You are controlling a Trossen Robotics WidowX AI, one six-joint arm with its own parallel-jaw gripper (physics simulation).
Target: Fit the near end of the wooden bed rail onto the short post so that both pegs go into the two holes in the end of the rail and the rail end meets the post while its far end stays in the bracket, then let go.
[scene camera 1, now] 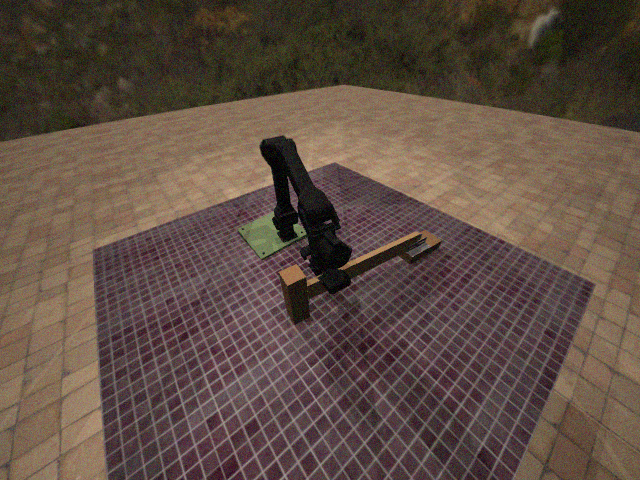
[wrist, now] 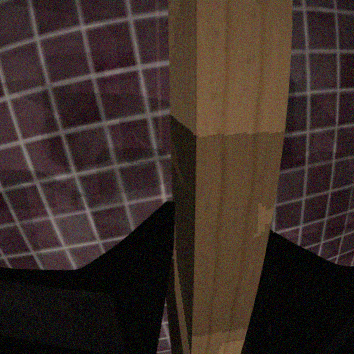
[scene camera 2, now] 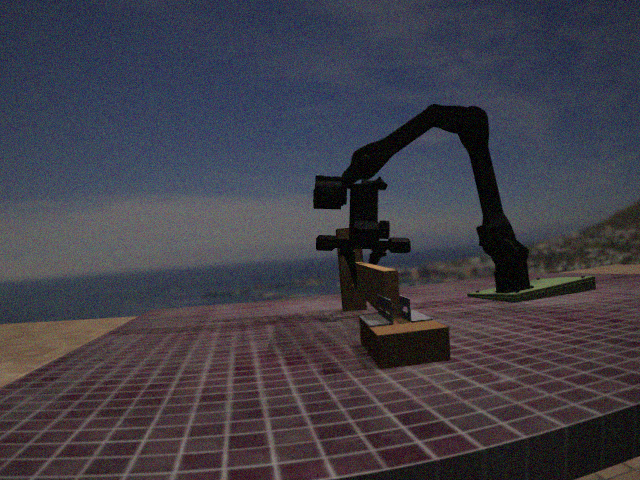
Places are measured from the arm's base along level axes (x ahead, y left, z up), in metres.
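Pixels of known places: gripper, fingertip midpoint: (scene camera 1: 326,286) (wrist: 194,209); arm's base at its link origin: (scene camera 1: 287,234) (scene camera 2: 514,290).
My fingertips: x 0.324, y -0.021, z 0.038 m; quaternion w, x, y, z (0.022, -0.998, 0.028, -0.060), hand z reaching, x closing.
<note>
Ahead of a thing's pixels: the offset from my fingertips to its middle. "spot": to the spot under its first point. Level surfaces: height alone.
The wooden bed rail @(dy +0.155, dx +0.002, dz +0.017 m) (scene camera 1: 372,259) (scene camera 2: 379,284) (wrist: 240,90) stands on edge between post and bracket. Its far end sits between the upright plates of the metal bracket @(spot: dy +0.365, dx +0.039, dz -0.016 m) (scene camera 1: 419,251) (scene camera 2: 374,319), which is on a wooden block @(dy +0.402, dx +0.006, dz -0.036 m) (scene camera 1: 433,241) (scene camera 2: 413,346). Its near end is at the side of the upright short post @(spot: dy -0.113, dx +0.032, dz +0.061 m) (scene camera 1: 295,299) (scene camera 2: 352,289); in scene camera 1 no clear gap shows there. The pegs and holes are hidden. My gripper (scene camera 1: 326,279) (scene camera 2: 364,263) (wrist: 194,209) is shut on the rail near the post, one finger on each side. The post does not show in the wrist view.
The arm's green base plate (scene camera 1: 261,232) (scene camera 2: 563,283) lies behind the rail in scene camera 1 and at the right in scene camera 2. A purple tiled surface @(dz -0.054 m) (scene camera 1: 206,335) (scene camera 2: 206,387) (wrist: 75,105) lies under everything, with its front edge showing in scene camera 2.
</note>
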